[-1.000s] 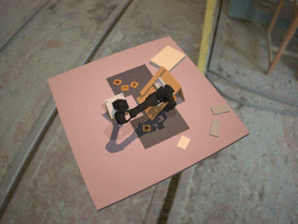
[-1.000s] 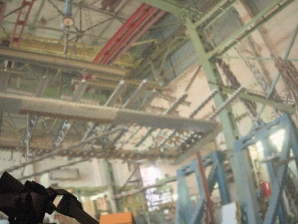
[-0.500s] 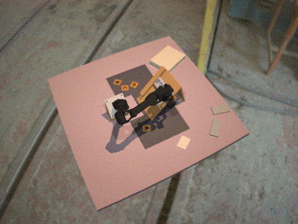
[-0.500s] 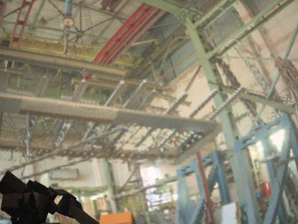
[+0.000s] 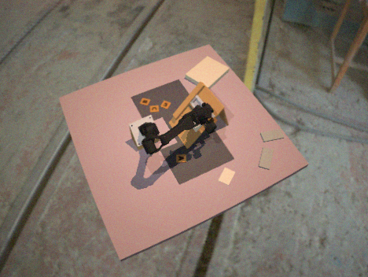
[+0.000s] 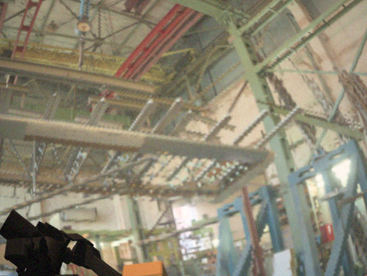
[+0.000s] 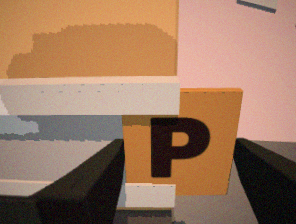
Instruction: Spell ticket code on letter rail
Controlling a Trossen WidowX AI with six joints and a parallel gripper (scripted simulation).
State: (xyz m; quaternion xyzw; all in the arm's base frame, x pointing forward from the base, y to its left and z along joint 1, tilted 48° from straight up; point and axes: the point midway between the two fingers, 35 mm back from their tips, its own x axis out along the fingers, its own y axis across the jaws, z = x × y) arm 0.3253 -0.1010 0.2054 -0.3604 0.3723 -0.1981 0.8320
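Right now my gripper tip is 5 cm past the white ticket, 8 cm to the right of it and 7 cm above it. From my gripper tip the other things lie so: orange tile (right at my gripper tip); then cream slab (34 cm ahead, 47 cm to the left, 16 cm below).
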